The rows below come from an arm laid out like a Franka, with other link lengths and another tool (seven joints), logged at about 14 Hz.
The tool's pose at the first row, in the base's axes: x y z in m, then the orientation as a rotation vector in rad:
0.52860 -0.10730 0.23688 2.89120 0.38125 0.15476
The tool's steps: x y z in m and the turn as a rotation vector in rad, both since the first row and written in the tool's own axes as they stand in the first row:
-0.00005 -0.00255 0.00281 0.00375 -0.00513 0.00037
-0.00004 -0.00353 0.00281 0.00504 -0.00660 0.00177
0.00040 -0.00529 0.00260 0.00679 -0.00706 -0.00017
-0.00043 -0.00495 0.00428 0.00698 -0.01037 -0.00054
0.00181 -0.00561 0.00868 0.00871 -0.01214 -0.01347
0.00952 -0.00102 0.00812 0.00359 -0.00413 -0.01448
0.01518 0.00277 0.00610 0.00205 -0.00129 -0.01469
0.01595 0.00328 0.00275 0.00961 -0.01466 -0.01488
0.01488 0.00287 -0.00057 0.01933 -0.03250 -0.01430
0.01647 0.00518 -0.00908 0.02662 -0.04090 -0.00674
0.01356 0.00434 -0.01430 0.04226 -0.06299 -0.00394
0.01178 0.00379 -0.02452 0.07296 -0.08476 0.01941
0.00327 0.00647 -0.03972 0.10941 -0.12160 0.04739
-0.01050 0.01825 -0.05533 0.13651 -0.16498 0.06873
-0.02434 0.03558 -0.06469 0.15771 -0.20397 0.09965
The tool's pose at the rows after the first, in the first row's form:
0.52830 -0.10548 0.23356 2.89481 0.38051 0.14682
0.52807 -0.10456 0.23334 2.89635 0.37847 0.14472
0.52804 -0.10274 0.23317 2.89760 0.38151 0.14347
0.52755 -0.10362 0.23155 2.89758 0.38149 0.13857
0.53012 -0.10330 0.22730 2.89610 0.40014 0.13360
0.53857 -0.10545 0.22948 2.89113 0.40204 0.14585
0.54467 -0.10710 0.23274 2.88965 0.40255 0.15016
0.54509 -0.10669 0.23617 2.89654 0.40189 0.12957
0.54352 -0.10591 0.23921 2.90536 0.39969 0.10216
0.54449 -0.10593 0.24812 2.91387 0.38862 0.08996
0.54079 -0.10486 0.25277 2.92835 0.38342 0.05545
0.53760 -0.10273 0.26242 2.96197 0.35081 0.02168
0.52806 -0.10443 0.27715 2.99971 0.30873 -0.03551
0.51564 -0.11603 0.29398 3.02441 0.27288 -0.10256
0.50533 -0.13414 0.30603 3.04408 0.22198 -0.16085

